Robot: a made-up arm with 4 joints.
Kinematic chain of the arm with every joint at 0, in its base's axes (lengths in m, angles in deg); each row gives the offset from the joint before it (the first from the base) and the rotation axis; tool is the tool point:
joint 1: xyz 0 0 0.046 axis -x
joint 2: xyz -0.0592 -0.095 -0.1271 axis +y
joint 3: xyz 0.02 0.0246 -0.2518 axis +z
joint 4: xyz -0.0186 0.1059 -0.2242 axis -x
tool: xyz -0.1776 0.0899 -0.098
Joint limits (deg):
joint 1: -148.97..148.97
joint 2: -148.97..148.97
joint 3: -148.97..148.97
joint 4: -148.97..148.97
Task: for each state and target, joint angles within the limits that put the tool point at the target. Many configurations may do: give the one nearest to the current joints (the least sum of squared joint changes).
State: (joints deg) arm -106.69 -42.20 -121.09 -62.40
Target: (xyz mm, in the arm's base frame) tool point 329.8 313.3 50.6
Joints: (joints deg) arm -80.11 -31.09 -110.01 -112.29
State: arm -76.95 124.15 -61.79 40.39
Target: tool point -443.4 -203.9 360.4
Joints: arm -55.93 140.07 -56.40 46.73
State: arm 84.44 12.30 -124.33 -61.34
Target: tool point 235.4 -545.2 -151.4
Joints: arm 69.85 2.89 -117.21 -64.38
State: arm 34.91 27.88 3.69 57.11
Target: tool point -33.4 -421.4 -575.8
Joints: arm 34.70 -18.16 -5.18 62.53
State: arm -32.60 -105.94 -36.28 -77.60
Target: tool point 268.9 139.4 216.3
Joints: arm -32.69 -118.37 -43.68 -92.80
